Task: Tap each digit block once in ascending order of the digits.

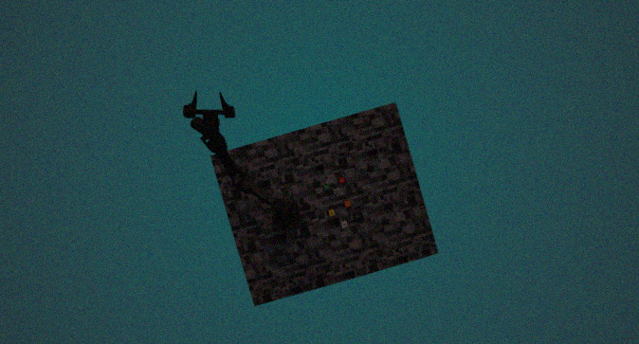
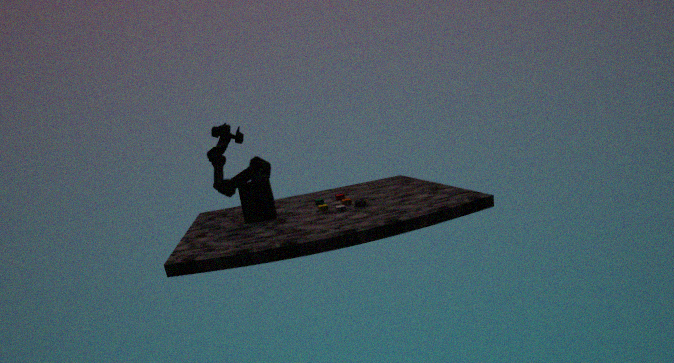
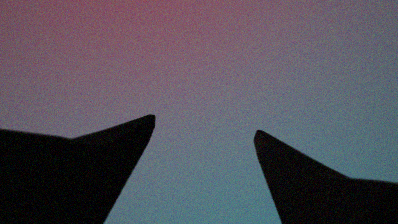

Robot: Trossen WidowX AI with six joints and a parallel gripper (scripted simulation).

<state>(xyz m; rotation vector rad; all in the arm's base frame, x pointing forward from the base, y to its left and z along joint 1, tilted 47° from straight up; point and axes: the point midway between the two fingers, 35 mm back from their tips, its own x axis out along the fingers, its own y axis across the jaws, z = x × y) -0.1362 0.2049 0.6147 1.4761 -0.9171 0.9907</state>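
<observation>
Now: gripper tip 42 cm short of the orange block, 64 cm to the left of it and 41 cm above it. Also, from my gripper tip: yellow block 32 cm ahead, 66 cm to the right, 41 cm below; then red block 43 cm ahead, 50 cm to the right, 41 cm below; then green block 34 cm ahead, 52 cm to the right, 41 cm below.
</observation>
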